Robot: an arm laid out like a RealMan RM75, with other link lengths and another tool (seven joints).
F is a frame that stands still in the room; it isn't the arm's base.
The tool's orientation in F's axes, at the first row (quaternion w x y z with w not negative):
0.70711, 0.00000, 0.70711, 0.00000
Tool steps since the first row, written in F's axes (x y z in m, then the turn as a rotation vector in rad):
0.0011, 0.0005, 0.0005, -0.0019, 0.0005, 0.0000
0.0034, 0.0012, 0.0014, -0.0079, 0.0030, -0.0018
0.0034, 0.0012, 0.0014, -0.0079, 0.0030, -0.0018
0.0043, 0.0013, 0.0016, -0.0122, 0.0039, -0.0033
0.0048, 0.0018, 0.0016, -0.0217, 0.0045, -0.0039
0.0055, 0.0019, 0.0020, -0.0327, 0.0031, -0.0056
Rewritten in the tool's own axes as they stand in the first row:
-0.0005, 0.0005, 0.0011, 0.0000, 0.0005, -0.0019
-0.0014, 0.0012, 0.0034, 0.0018, 0.0030, -0.0079
-0.0014, 0.0012, 0.0034, 0.0018, 0.0030, -0.0079
-0.0016, 0.0013, 0.0043, 0.0033, 0.0039, -0.0122
-0.0016, 0.0018, 0.0048, 0.0039, 0.0045, -0.0217
-0.0020, 0.0019, 0.0055, 0.0056, 0.0031, -0.0327

